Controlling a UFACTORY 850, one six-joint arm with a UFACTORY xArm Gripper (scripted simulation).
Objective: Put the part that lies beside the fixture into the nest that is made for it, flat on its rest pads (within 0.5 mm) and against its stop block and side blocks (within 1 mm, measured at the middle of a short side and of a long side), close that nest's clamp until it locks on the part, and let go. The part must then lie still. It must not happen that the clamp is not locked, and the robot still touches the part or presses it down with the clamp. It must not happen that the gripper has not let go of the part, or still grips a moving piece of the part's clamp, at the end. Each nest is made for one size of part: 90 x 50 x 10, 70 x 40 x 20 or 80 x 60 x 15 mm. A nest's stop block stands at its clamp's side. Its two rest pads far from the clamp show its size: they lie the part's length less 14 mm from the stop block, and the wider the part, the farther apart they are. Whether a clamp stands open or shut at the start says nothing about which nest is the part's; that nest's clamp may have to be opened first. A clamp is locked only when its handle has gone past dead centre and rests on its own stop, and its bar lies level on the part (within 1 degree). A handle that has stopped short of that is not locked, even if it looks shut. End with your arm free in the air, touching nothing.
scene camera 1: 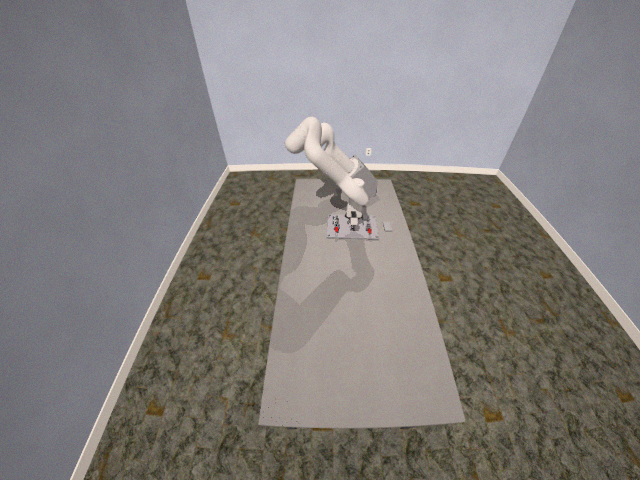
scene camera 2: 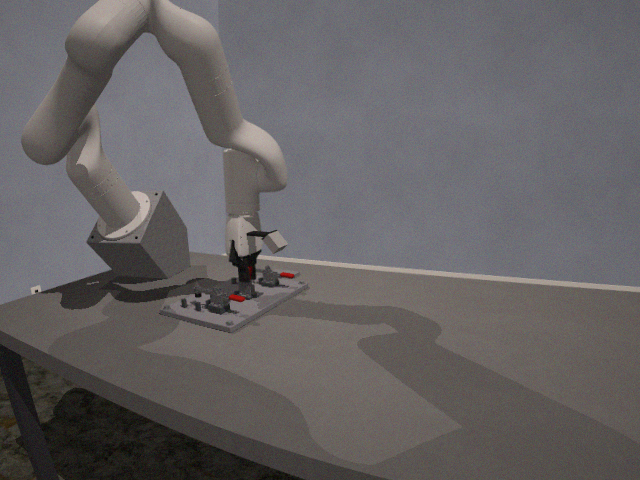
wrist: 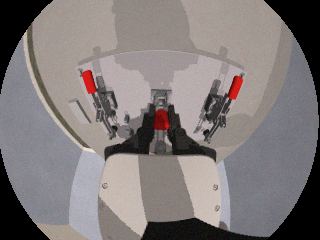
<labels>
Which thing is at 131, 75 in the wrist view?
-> A fixture plate.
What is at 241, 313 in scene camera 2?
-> A fixture plate.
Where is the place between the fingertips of my gripper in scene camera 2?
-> At 247, 280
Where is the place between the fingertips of my gripper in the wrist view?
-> At 161, 111
</labels>
